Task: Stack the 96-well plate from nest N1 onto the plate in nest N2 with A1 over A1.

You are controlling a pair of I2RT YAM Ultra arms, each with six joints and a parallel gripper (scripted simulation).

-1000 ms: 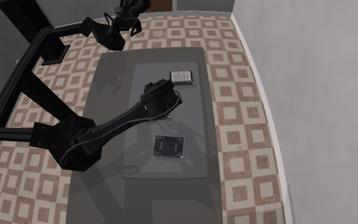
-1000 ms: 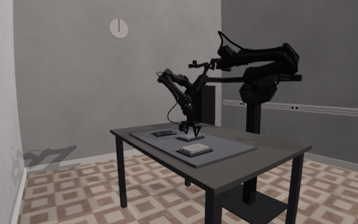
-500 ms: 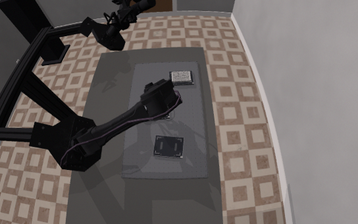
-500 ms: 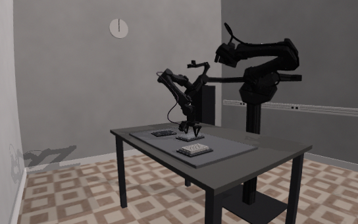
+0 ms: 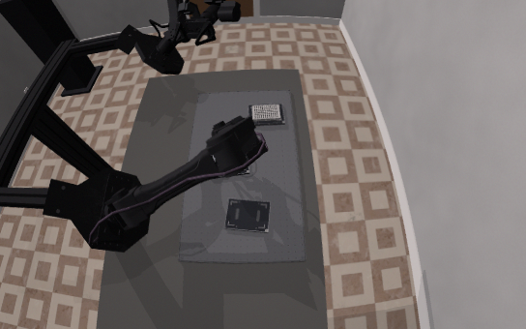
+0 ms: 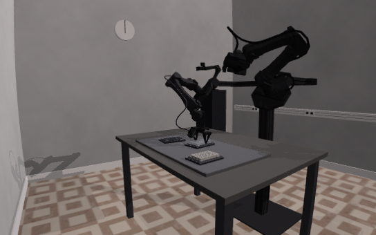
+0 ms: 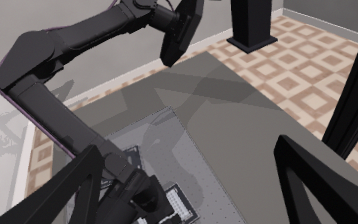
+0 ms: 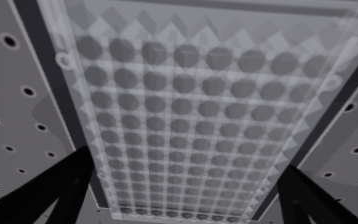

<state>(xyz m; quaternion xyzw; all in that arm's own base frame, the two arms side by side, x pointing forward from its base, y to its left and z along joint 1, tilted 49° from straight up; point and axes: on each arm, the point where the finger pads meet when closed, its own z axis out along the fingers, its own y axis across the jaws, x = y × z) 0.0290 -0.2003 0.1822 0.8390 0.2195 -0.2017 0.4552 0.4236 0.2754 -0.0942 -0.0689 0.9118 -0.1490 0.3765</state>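
Now: left hand 46 cm above the clear 96-well plate, 18 cm to the left of it and 9 cm short of it. Also, from my left hand: black plate nest: 47 cm below, 18 cm to the right, 9 cm ahead.
The clear 96-well plate lies 10 mm ahead of my right hand and 10 mm below it. Also, from my right hand: black plate nest: 10 mm ahead, 20 mm below.
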